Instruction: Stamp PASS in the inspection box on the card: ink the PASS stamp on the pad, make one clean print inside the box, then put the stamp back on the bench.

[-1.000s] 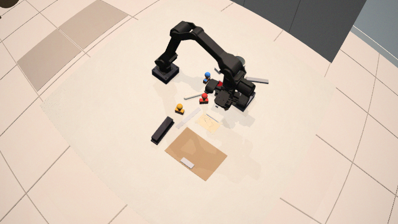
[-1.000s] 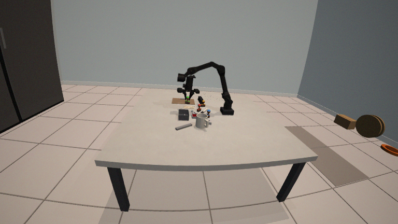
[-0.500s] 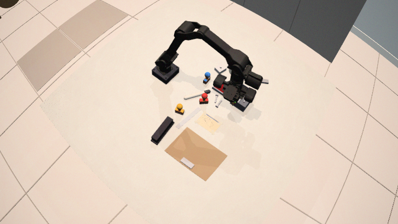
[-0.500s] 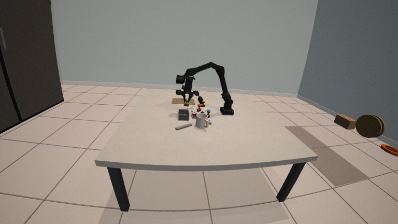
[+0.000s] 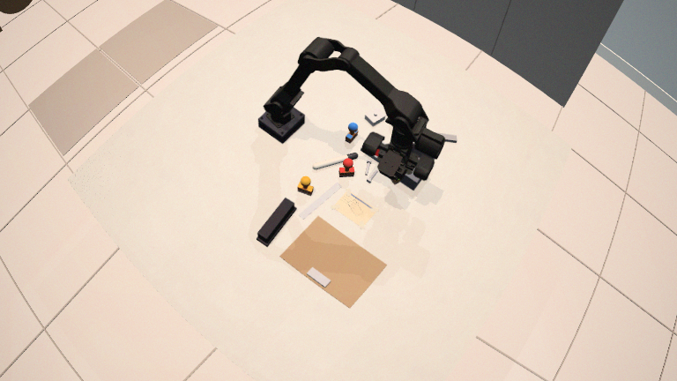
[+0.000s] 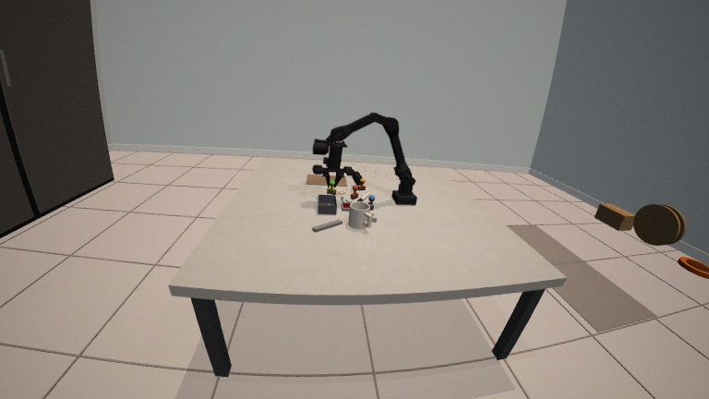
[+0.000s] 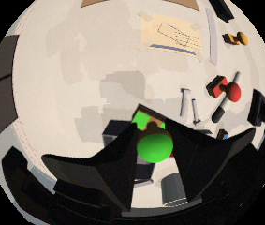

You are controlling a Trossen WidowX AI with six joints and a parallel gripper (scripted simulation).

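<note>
Right now my gripper tip is 90 mm to the right of the dark tray and 60 mm above it. Also, from my gripper tip: red-knobbed stamp: 110 mm behind, 70 mm to the right, 50 mm below; green-knobbed stamp: 10 mm below; red ink pad: 100 mm behind, 60 mm to the left, 60 mm below.
</note>
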